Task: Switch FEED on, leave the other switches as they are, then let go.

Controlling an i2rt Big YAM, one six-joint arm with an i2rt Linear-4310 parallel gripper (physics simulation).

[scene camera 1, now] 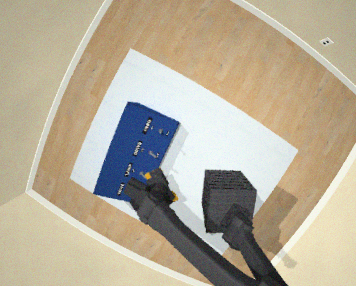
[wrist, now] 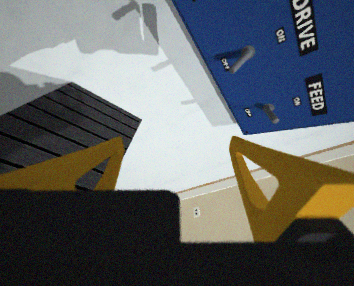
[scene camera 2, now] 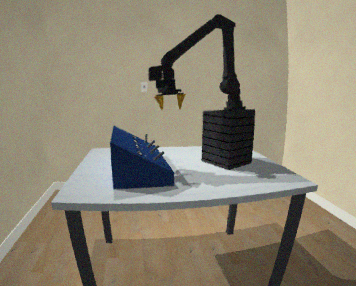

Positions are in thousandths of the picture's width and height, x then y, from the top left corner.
Labels:
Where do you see a blue sloped switch box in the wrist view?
At 829, 243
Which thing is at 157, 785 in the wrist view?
My gripper.

